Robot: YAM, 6 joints.
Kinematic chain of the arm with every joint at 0, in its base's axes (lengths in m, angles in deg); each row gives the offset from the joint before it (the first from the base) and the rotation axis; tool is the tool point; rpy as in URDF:
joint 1: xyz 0 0 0.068 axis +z
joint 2: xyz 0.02 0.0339 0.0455 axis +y
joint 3: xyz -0.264 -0.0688 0 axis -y
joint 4: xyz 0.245 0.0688 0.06 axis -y
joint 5: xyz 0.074 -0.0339 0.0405 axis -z
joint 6: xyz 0.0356 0 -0.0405 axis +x
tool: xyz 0 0 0 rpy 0 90 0
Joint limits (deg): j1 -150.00..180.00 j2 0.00..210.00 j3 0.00..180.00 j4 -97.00..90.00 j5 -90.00..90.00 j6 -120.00..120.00
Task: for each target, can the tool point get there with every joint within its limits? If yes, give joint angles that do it. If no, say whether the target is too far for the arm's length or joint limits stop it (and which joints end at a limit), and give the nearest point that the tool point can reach.
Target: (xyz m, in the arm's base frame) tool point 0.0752 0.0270 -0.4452
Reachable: no: joint limits stop it (at a limit: joint 2) | nearest point 0.1088 0.0391 -0.3550 | short by 0.097 m
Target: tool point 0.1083 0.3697 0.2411
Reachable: yes | joints 77.75 108.70 88.06 -51.78 50.27 -75.95
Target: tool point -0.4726 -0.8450 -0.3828
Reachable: no: too far | nearest point -0.2804 -0.5014 -0.1767 | short by 0.444 m
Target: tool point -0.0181 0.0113 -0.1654
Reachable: yes | joints 103.06 189.86 43.79 -7.57 -25.10 88.87
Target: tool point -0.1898 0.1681 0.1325
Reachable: yes | joints 135.59 83.76 30.95 0.81 -20.96 12.45
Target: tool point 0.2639 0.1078 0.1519
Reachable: yes | joints 16.17 90.46 36.84 10.29 -57.54 69.92
